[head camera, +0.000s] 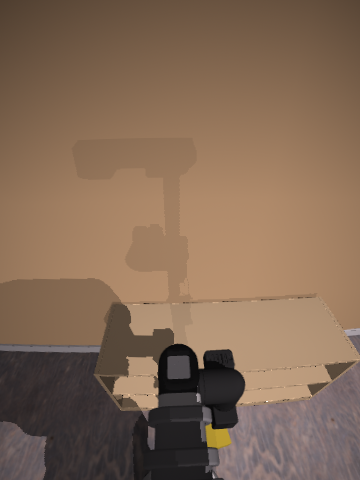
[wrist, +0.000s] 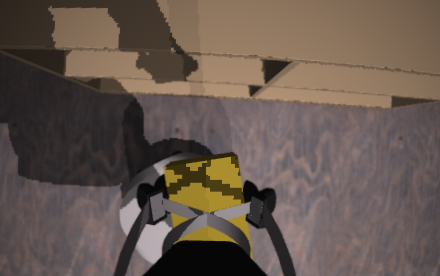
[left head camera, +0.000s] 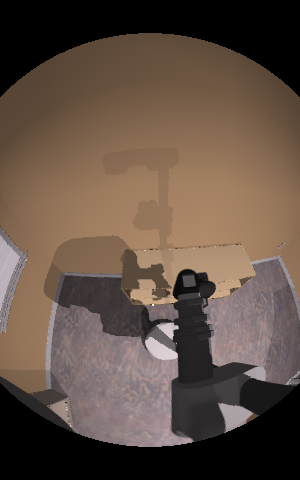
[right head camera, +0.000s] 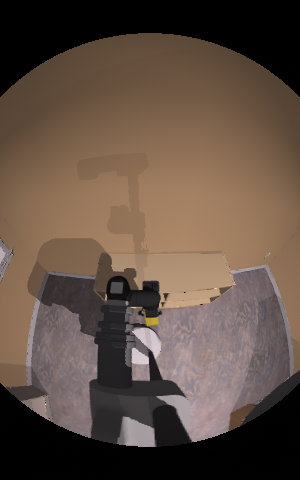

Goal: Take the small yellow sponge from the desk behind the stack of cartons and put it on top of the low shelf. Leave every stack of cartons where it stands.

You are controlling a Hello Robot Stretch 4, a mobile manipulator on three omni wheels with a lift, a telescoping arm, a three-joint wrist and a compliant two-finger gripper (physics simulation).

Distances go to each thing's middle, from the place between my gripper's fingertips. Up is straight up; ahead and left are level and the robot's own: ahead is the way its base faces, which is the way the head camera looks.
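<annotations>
There's the small yellow sponge (wrist: pixel 209 183), and my hand is 1 cm below it and 2 cm past it.
</annotations>
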